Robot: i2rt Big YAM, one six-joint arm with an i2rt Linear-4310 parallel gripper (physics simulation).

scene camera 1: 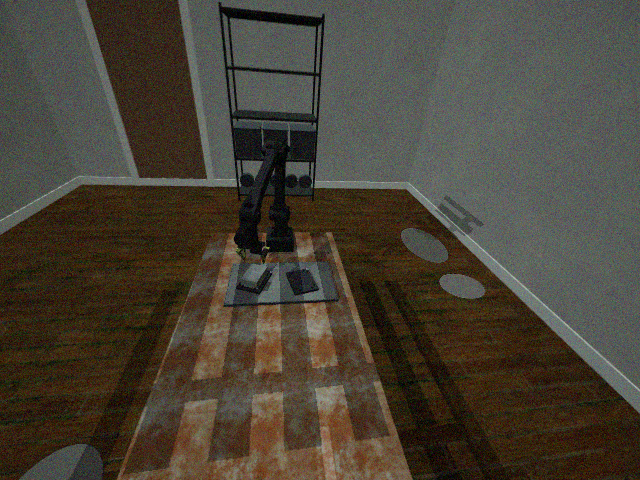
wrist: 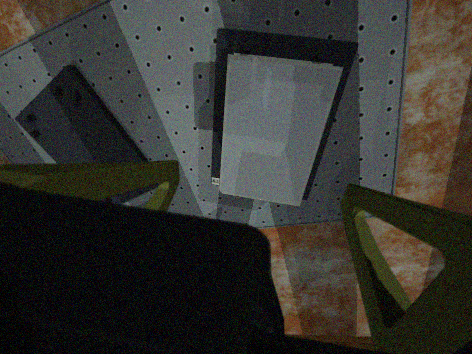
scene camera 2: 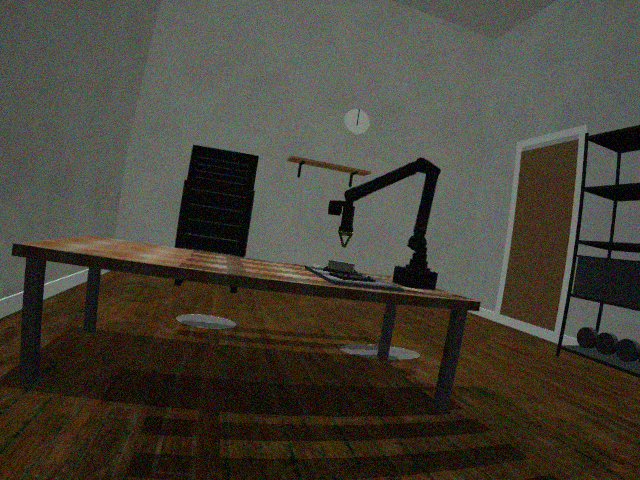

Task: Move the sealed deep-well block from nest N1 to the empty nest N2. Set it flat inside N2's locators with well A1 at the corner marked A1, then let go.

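Pixels of known places: gripper, fingertip midpoint: [scene camera 1: 254, 261] [wrist: 259, 182] [scene camera 2: 343, 247]; arm's base, origin of the base link: [scene camera 1: 281, 232] [scene camera 2: 417, 269].
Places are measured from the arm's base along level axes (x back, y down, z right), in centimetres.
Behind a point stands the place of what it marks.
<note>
The sealed block [scene camera 1: 255, 276] @[y 1.6, x -38.6, z 9.3 cm] [scene camera 2: 341, 266] @[y 3.8, x -36.7, z 6.2 cm] [wrist: 275, 130] @[y 1.6, x -36.8, z 10.9 cm] is a pale grey box. It sits in dark nest N1 [scene camera 1: 248, 287] @[y 5.3, x -41.7, z 12.4 cm] [wrist: 285, 44], at the left of the perforated plate in scene camera 1. A small A1 label shows at the nest's lower left corner in the wrist view. Nest N2 [scene camera 1: 302, 281] @[y 5.8, x -36.7, z -13.4 cm] [wrist: 95, 117] @[y 5.8, x -39.8, z -9.5 cm] is a dark, empty slab at the plate's other side, turned at a different angle; its lower part is hidden behind a finger in the wrist view. My gripper [scene camera 1: 253, 252] @[y -5.5, x -36.1, z 9.9 cm] [scene camera 2: 344, 244] @[y -5.5, x -36.1, z 9.9 cm] [wrist: 259, 182] @[y -5.5, x -36.1, z 9.9 cm] is open and empty, above and slightly behind the block, with its fingers pointing down.
The perforated plate [scene camera 1: 279, 298] @[y 6.9, x -47.7, z -2.8 cm] [wrist: 377, 125] @[y 7.0, x -34.3, z 21.1 cm] lies on the striped table [scene camera 1: 268, 382] @[y 8.2, x -86.8, z -2.2 cm] [scene camera 2: 155, 260] @[y 8.3, x -113.8, z -34.0 cm]. The arm's base [scene camera 1: 280, 241] @[y 0.9, x -8.2, z -0.3 cm] [scene camera 2: 415, 277] @[y 3.4, x -3.9, z -7.6 cm] stands behind the plate. A tall shelf rack [scene camera 1: 273, 16] [scene camera 2: 577, 232] stands beyond the table. A dark chair [scene camera 2: 216, 201] stands behind the table.
</note>
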